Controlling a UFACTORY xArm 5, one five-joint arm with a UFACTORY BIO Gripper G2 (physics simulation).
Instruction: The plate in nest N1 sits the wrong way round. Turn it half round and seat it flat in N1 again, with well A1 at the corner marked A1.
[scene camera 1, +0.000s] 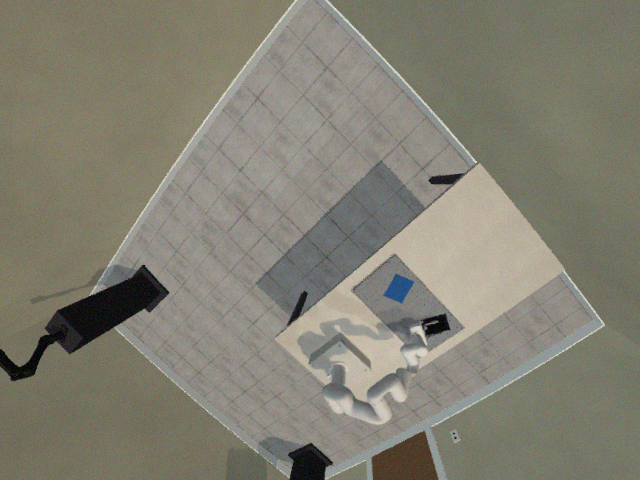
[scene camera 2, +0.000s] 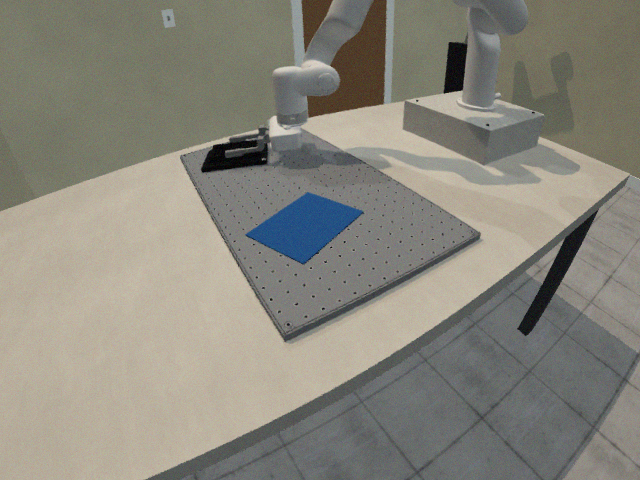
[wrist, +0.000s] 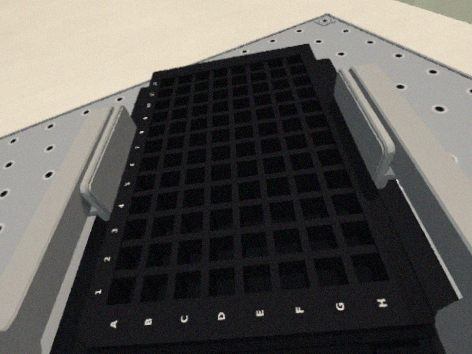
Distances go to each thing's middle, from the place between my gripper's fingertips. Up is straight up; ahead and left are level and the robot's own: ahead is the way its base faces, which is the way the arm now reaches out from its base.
Now: hand 20 mm past the black well plate (wrist: 245, 210), 10 mm to the right of it and 10 mm above it. Also, from my hand: flat blue rectangle (scene camera 2: 300, 230) (370 mm to the left, 50 mm behind, 30 mm below).
